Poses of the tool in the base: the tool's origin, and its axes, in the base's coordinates. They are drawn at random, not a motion.
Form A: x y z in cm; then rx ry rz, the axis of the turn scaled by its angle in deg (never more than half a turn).
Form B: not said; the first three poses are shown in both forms.
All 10 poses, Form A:
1: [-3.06 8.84 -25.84 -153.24 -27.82 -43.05]
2: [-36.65 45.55 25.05 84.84 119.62 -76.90]
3: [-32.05 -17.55 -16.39 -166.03 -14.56 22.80]
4: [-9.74 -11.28 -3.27 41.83 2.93 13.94]
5: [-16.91 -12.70 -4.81 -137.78 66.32 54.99]
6: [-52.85 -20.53 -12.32 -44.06 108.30 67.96]
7: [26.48 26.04 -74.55 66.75 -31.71 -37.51]
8: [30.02 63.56 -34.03 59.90 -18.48 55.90]
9: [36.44 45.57 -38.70 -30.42 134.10 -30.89]
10: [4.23 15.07 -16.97 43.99 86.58 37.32]
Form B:
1:
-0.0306 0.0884 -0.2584
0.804 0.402 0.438
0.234 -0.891 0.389
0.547 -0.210 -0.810

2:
-0.3665 0.4555 0.2505
-0.452 0.844 -0.289
0.613 0.059 -0.788
-0.648 -0.533 -0.544

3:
-0.3205 -0.1755 -0.1639
0.949 0.141 -0.282
0.197 -0.964 0.178
-0.247 -0.225 -0.943

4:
-0.0974 -0.1128 -0.0327
0.971 -0.202 0.131
0.238 0.718 -0.654
0.038 0.666 0.745

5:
-0.1691 -0.1270 -0.0481
0.451 -0.778 -0.438
-0.574 -0.628 0.525
-0.683 0.015 -0.730

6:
-0.5285 -0.2053 -0.1232
-0.528 -0.800 0.284
-0.092 0.387 0.918
-0.844 0.459 -0.278

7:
0.2648 0.2604 -0.7455
0.692 0.179 -0.699
-0.719 0.252 -0.648
0.060 0.951 0.304

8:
0.3002 0.6356 -0.3403
0.560 -0.802 0.206
0.521 0.148 -0.840
0.644 0.578 0.501

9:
0.3644 0.4557 -0.3870
-0.694 -0.227 0.684
-0.503 0.832 -0.234
-0.516 -0.507 -0.691

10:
0.0423 0.1507 -0.1697
-0.020 0.089 0.996
0.785 0.618 -0.039
-0.619 0.781 -0.083

